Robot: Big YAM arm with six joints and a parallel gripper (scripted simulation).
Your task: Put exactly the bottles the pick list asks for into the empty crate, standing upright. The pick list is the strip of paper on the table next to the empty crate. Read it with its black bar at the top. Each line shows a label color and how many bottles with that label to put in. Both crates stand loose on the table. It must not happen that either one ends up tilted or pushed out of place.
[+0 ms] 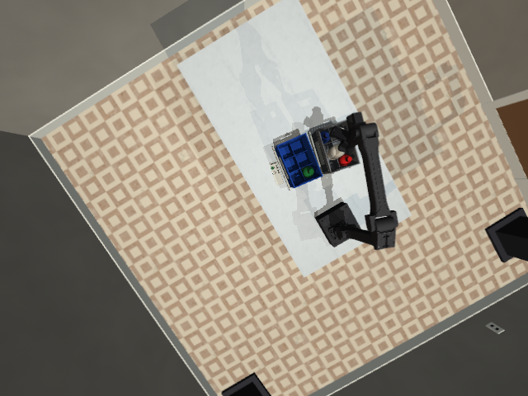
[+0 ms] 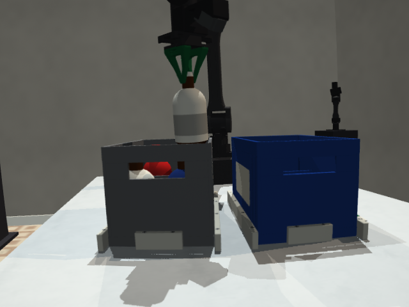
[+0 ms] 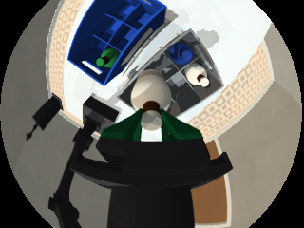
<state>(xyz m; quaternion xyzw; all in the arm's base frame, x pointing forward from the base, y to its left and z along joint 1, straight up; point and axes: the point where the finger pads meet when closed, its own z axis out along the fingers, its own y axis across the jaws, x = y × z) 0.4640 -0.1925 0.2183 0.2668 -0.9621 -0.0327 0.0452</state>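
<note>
Right now my hand is 10 mm past the white bottle and 60 mm above it. Also, from my hand: dark grey crate 50 mm to the right, 220 mm below; then blue bottle 100 mm ahead, 30 mm to the right, 220 mm below; then red bottle 90 mm behind, 70 mm to the right, 220 mm below.
</note>
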